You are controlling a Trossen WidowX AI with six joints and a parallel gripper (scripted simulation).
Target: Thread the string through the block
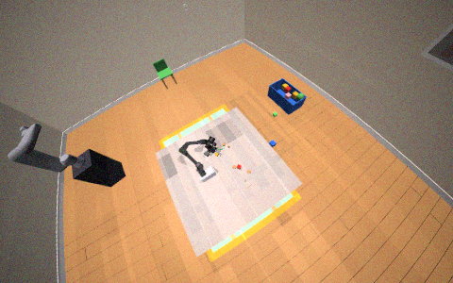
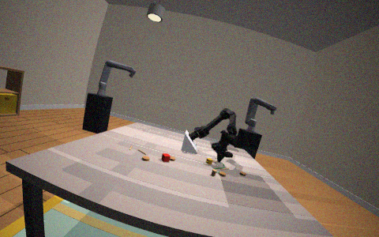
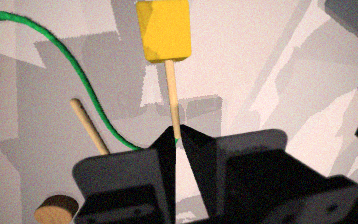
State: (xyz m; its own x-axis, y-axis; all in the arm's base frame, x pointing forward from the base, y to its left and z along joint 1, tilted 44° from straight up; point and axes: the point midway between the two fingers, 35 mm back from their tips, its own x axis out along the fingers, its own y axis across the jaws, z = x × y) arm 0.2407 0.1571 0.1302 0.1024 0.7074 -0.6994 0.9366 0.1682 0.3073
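The yellow wooden block lies 7 cm to the right of my gripper tip and 3 cm ahead of it. The rest, counted from my gripper tip: short wooden cylinder: 20 cm ahead, 8 cm to the right; then thin wooden stick: 1 cm to the right; then round wooden button: 18 cm ahead, 2 cm to the right, 1 cm below.
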